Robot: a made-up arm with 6 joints.
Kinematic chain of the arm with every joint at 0, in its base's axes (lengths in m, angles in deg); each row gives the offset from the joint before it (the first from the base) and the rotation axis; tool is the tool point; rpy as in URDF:
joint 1: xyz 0 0 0.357 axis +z
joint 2: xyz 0 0 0 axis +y
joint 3: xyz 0.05 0 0.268 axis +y
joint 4: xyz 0.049 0 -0.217 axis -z
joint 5: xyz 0 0 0 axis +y
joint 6: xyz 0.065 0 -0.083 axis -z
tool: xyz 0 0 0 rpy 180 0 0
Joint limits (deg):
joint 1: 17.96..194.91
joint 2: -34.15..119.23
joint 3: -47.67..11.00
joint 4: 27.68..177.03
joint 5: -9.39..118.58
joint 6: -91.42..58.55
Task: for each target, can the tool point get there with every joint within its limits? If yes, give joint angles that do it. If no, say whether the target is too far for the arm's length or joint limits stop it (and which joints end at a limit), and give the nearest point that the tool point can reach.
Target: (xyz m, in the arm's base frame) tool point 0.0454 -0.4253 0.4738
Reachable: no: joint limits stop it (at a limit: joint 1, joint 2, joint 5) | nearest point -0.0517 -0.1214 0.4619 | short by 0.319 m
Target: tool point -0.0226 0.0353 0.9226
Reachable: no: joint limits stop it (at a limit: joint 2, joint 3, joint 4, joint 5) | nearest point -0.0781 0.1219 0.7248 | short by 0.223 m
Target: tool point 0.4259 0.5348 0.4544
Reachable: no: too far | nearest point 0.2440 0.3064 0.4128 | short by 0.295 m
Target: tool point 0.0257 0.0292 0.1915
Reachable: yes | joints 78.63 70.56 -19.72 152.28 14.75 32.11
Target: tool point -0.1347 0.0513 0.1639
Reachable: yes | joints 130.82 64.55 -17.53 126.36 91.80 -69.26
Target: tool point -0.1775 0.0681 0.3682
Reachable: yes | joints 144.57 -8.98 -9.01 128.84 73.33 -53.74
